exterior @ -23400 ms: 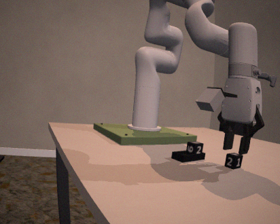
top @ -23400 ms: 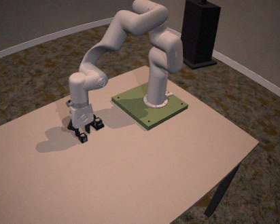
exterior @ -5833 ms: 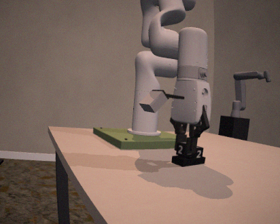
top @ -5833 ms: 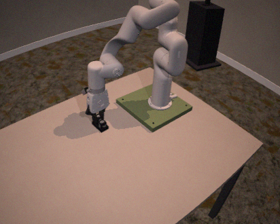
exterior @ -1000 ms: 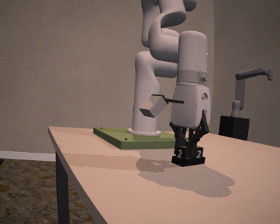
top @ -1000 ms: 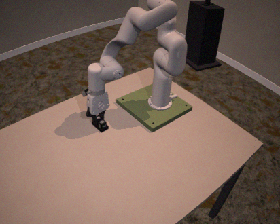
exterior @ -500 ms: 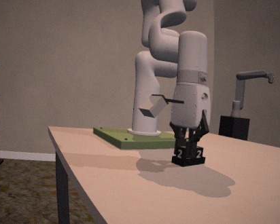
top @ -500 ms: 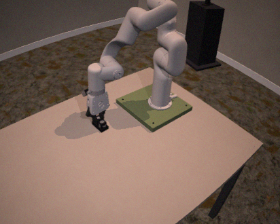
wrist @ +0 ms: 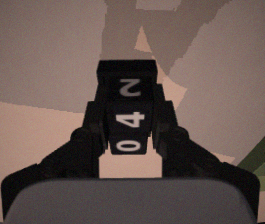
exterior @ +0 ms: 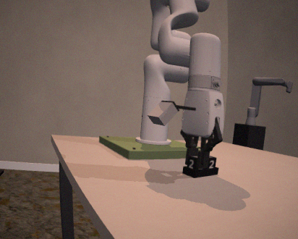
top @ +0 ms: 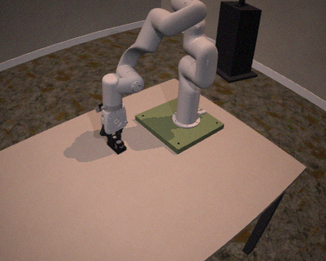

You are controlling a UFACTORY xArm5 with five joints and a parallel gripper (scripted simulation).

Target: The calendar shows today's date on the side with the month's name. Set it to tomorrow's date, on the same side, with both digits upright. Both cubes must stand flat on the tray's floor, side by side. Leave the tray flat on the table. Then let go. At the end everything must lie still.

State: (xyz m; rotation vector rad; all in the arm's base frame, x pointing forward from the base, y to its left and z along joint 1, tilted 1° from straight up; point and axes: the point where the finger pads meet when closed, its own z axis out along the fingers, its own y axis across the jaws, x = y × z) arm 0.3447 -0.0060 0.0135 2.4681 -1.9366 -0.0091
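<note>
Now: hand 20 mm to the right of the black calendar tray and 30 mm above it.
</note>
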